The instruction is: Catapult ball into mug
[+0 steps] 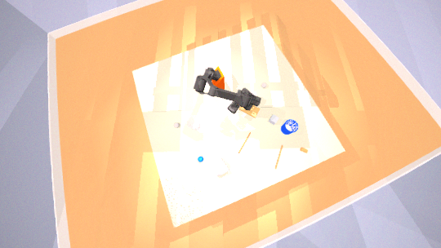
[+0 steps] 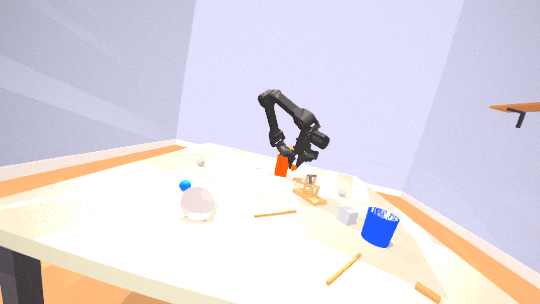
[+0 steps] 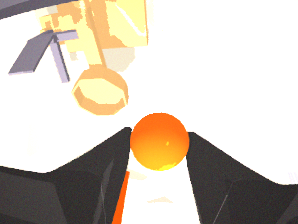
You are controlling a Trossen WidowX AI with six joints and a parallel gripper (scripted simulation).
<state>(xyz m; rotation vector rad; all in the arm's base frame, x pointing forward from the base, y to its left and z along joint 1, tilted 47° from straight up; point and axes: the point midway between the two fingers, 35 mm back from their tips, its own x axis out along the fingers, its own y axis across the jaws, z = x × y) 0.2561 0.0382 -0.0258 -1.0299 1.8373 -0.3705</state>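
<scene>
The wooden catapult lies 80 mm to the left of my gripper tip, 50 mm below it and 10 mm ahead of it. Round my gripper tip: grey cube (220 mm to the left, 200 mm ahead, 80 mm below); clear glass (330 mm to the right, 80 mm below, 10 mm ahead); orange ball (10 mm above).
</scene>
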